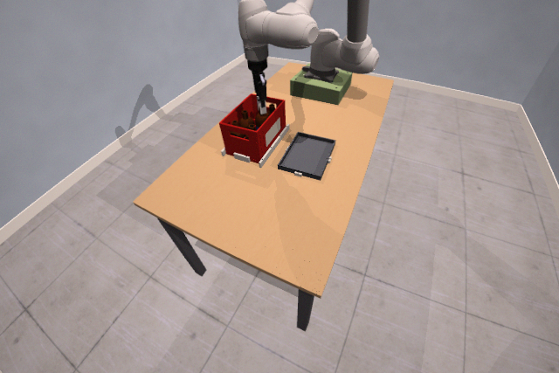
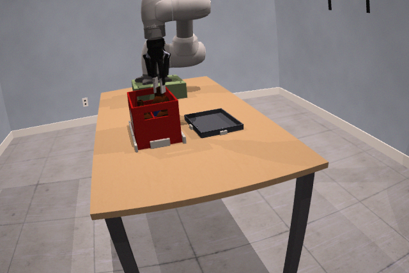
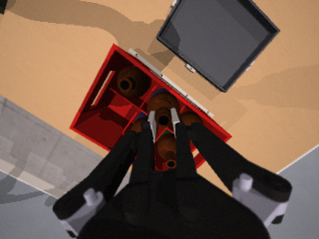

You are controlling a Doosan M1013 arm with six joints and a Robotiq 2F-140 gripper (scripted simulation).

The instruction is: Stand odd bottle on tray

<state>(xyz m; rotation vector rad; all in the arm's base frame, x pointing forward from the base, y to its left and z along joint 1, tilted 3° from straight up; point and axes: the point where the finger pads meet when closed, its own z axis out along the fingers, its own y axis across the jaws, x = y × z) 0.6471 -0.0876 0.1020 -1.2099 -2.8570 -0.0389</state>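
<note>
The red crate lies 130 mm below my hand and 40 mm to the right of it. From my hand the other things lie so: dark grey tray (220 mm to the left, 200 mm below, 10 mm ahead); then glass bottle (130 mm below, 90 mm to the right, 90 mm ahead).
</note>
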